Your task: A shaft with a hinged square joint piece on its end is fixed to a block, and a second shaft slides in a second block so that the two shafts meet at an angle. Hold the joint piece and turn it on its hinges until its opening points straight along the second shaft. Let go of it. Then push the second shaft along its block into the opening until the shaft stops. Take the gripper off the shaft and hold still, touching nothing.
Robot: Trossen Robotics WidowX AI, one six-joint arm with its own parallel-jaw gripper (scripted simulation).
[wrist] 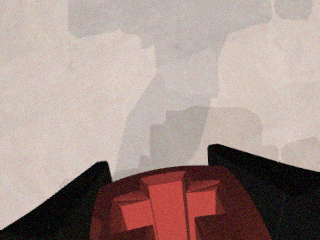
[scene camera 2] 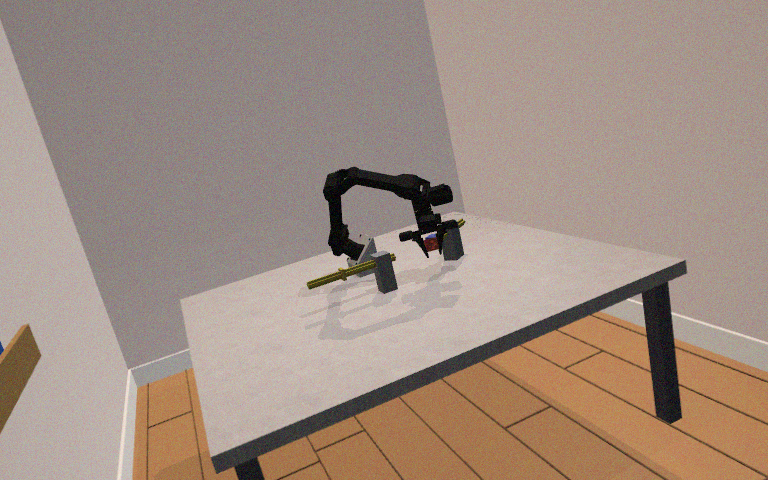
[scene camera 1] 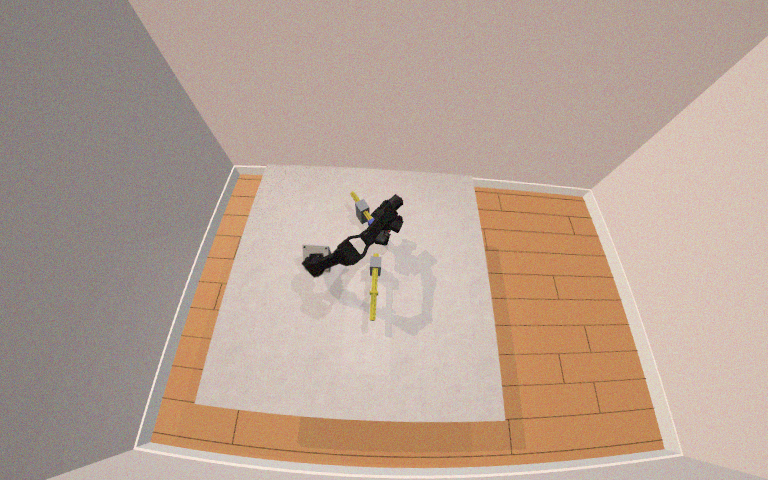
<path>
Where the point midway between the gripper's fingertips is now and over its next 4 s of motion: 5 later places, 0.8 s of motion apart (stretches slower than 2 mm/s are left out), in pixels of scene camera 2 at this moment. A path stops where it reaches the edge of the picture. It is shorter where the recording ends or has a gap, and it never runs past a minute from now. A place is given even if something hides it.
My gripper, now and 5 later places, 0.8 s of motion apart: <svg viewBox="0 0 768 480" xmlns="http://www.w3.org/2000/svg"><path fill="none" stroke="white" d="M434 256L428 258L424 259L420 260L419 260L415 250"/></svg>
</path>
